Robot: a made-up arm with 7 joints.
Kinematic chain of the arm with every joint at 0, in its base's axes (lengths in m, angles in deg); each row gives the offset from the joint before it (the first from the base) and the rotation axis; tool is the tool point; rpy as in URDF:
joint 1: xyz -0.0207 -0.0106 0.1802 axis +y
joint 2: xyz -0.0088 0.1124 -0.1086 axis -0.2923 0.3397 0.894
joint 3: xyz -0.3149 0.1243 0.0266 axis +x
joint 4: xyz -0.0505 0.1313 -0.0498 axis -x
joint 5: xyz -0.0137 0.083 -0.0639 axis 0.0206 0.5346 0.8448
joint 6: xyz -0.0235 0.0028 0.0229 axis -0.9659 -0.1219 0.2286
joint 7: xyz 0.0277 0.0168 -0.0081 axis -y
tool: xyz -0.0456 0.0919 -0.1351 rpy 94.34 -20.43 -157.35
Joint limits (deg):
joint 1: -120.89..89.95
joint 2: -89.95..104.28
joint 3: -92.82..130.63
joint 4: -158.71..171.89
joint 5: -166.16..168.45
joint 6: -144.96..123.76
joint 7: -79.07..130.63
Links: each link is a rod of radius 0.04 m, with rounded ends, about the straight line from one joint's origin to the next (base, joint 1, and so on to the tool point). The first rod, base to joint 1, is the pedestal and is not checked.
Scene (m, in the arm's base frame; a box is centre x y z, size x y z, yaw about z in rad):
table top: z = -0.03
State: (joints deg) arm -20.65 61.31 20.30 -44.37 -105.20 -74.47 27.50
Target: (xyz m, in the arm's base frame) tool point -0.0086 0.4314 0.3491
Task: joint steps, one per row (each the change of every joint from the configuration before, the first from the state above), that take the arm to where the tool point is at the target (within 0.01 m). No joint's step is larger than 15 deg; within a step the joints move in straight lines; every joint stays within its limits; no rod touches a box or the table.
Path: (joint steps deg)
1: 10.42 -12.87 2.34 0.72 3.19 3.60 -2.04
2: 10.43 -12.87 2.34 0.72 3.18 3.61 -2.03
3: 10.42 -12.87 2.34 0.72 3.19 3.60 -2.04
4: 10.43 -12.87 2.34 0.72 3.19 3.60 -2.03
5: 10.42 -12.87 2.34 0.72 3.19 3.61 -2.04
6: 10.43 -12.87 2.34 0.71 3.18 3.60 -2.04
7: 10.42 -12.87 2.34 0.72 3.19 3.60 -2.03

